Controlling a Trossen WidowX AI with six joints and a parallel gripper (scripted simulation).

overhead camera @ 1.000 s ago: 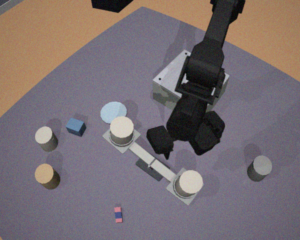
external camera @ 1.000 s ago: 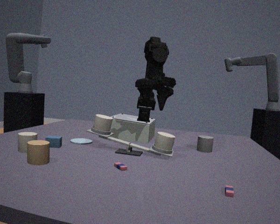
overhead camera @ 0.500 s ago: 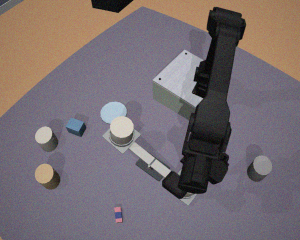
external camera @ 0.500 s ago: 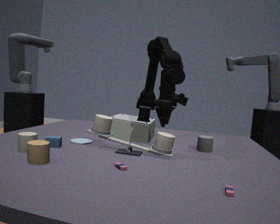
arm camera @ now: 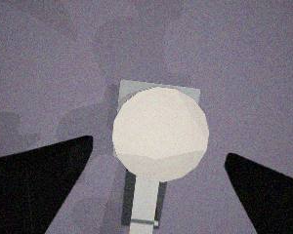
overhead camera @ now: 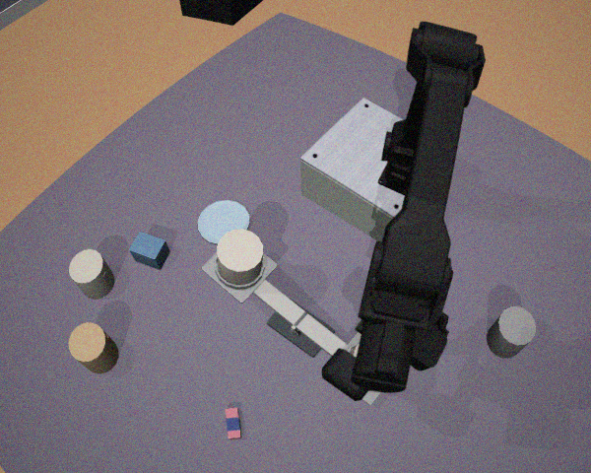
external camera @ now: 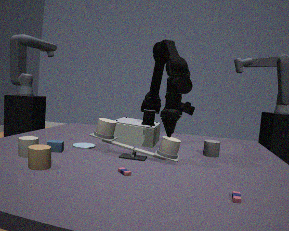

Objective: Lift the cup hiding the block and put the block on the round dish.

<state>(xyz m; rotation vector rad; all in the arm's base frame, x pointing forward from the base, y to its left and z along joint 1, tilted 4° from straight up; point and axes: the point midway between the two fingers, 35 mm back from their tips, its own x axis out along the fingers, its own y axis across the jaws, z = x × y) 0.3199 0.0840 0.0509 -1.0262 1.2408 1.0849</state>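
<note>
The pale-green block lies 60 mm below my gripper tip. The rest, counted from my gripper tip: pale blue round dish: 360 mm to the right, 150 mm behind, 100 mm below; then grey cylinder: 200 mm to the left, 170 mm behind, 70 mm below; then tan cylinder: 410 mm to the right, 180 mm ahead, 70 mm below.
</note>
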